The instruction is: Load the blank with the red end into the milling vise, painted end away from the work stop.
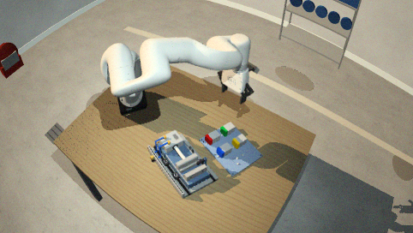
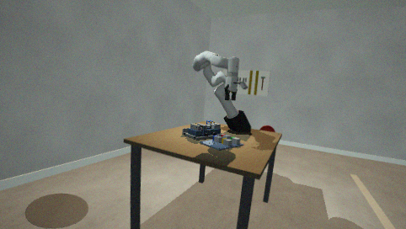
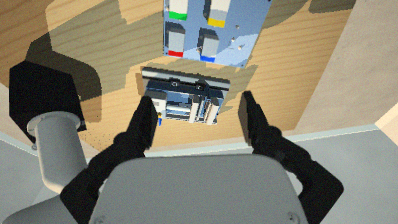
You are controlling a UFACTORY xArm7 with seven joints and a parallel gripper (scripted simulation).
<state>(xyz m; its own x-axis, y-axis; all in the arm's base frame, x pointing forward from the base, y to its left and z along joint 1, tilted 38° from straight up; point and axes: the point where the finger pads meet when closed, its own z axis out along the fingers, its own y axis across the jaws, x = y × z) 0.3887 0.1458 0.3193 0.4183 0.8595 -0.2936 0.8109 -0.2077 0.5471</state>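
Now: hand 29 cm above the red-ended blank and 7 cm past it. From my hand the other things lie so: green-ended blank (29 cm below, 6 cm to the left, 1 cm behind); yellow-ended blank (29 cm below, 6 cm ahead, 1 cm to the left); blue-ended blank (29 cm below, 6 cm to the right).
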